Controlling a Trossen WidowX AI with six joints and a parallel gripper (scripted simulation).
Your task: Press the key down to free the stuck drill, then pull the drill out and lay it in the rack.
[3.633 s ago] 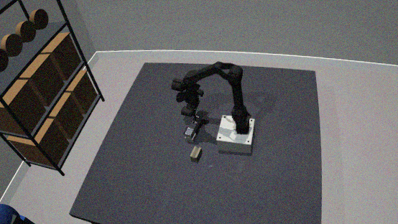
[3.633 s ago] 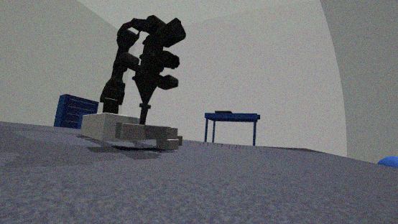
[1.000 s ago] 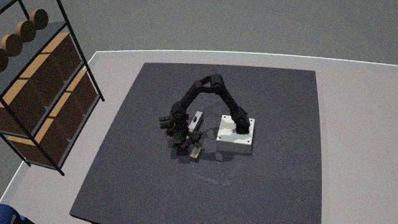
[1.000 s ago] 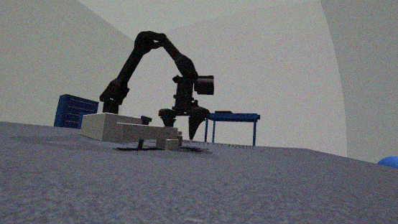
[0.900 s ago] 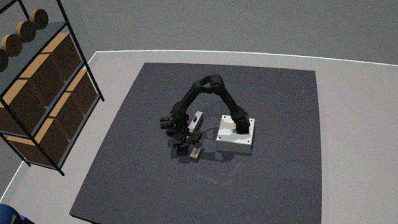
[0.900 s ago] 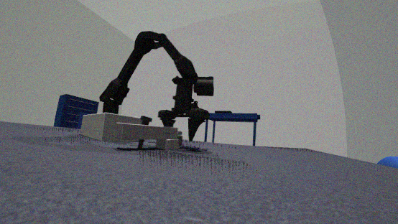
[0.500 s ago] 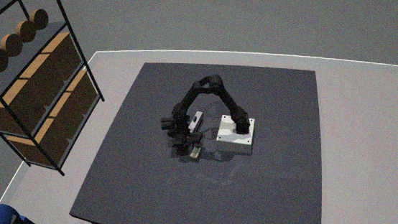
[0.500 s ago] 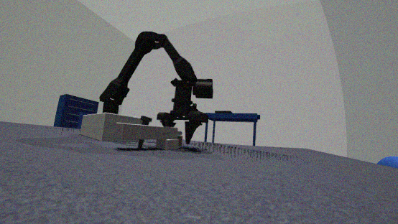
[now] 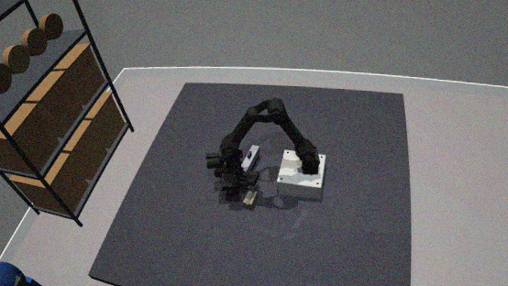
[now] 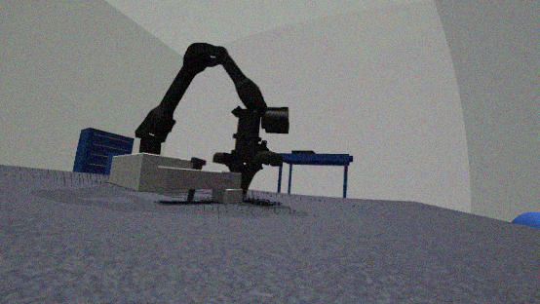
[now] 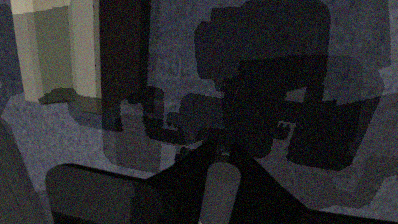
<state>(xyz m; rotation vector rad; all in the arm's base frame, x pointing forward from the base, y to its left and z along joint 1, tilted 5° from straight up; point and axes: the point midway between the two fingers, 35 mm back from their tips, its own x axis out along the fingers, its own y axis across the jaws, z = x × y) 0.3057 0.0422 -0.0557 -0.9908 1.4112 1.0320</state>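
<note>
The drill is 2 cm behind my gripper tip, 5 cm to the right of it and 3 cm above it. The rest, counted from my gripper tip: black key 4 cm behind, 13 cm to the right, 3 cm above; tan block 6 cm behind, 7 cm to the left.
</note>
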